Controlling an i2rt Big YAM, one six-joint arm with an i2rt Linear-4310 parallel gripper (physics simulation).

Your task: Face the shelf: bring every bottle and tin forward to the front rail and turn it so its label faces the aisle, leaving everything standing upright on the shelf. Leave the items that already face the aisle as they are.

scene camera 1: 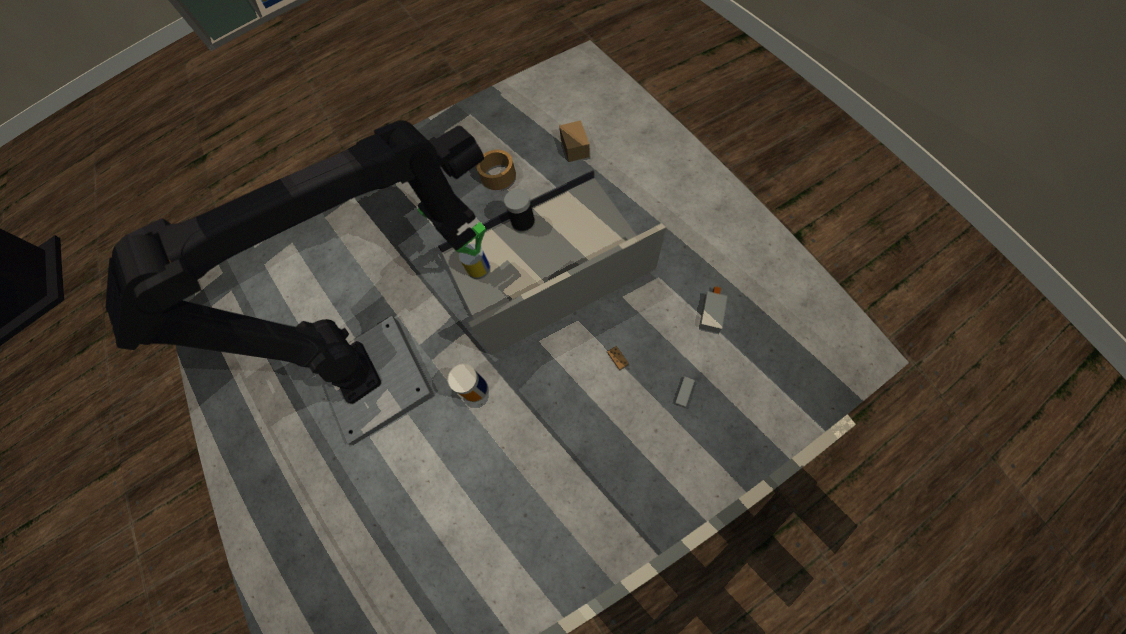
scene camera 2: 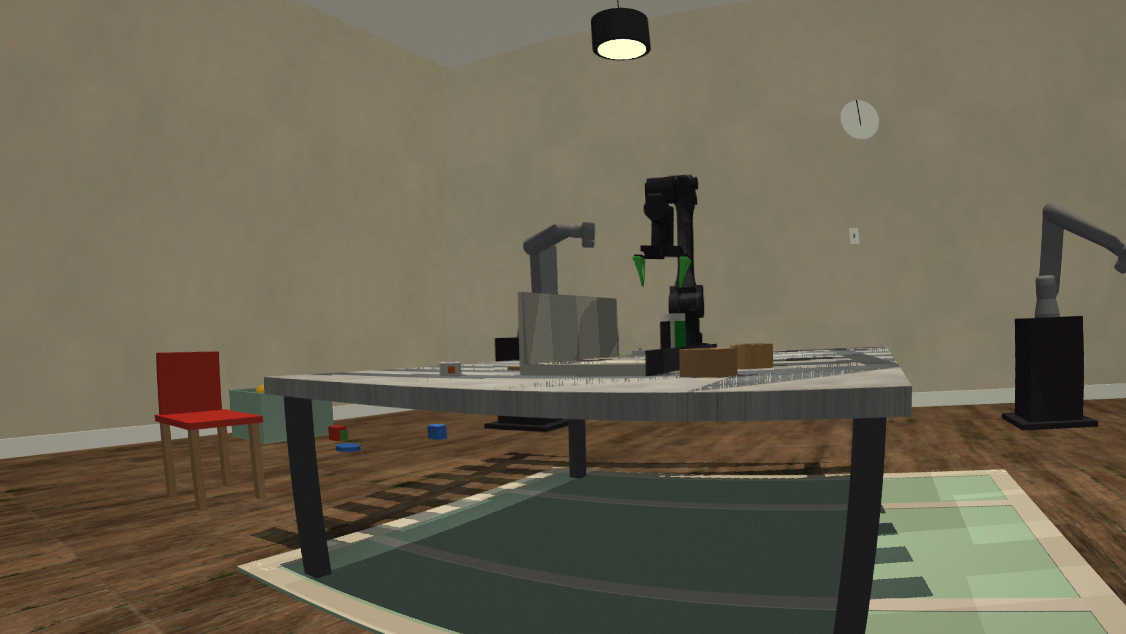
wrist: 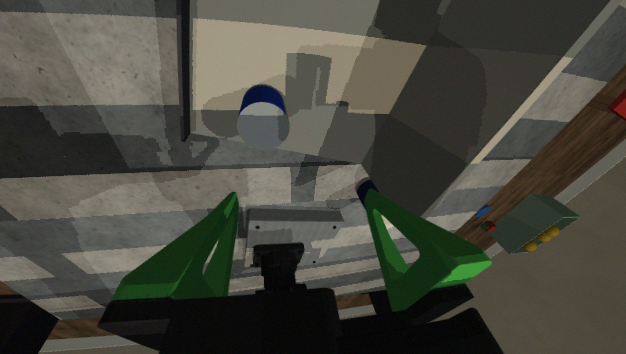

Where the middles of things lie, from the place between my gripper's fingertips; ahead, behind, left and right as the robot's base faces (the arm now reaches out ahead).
My hand is 15 cm short of the shelf (scene camera 1: 581,248), 11 cm above it and 4 cm to the left of it. From my hand the other things lie so: grey back panel (scene camera 2: 552,327) 18 cm to the right, 13 cm ahead, 11 cm below; then shelf board (scene camera 1: 571,228) 19 cm below, 15 cm ahead, 4 cm to the right; then dark front rail (scene camera 2: 658,361) 17 cm below, 16 cm ahead, 10 cm to the left.
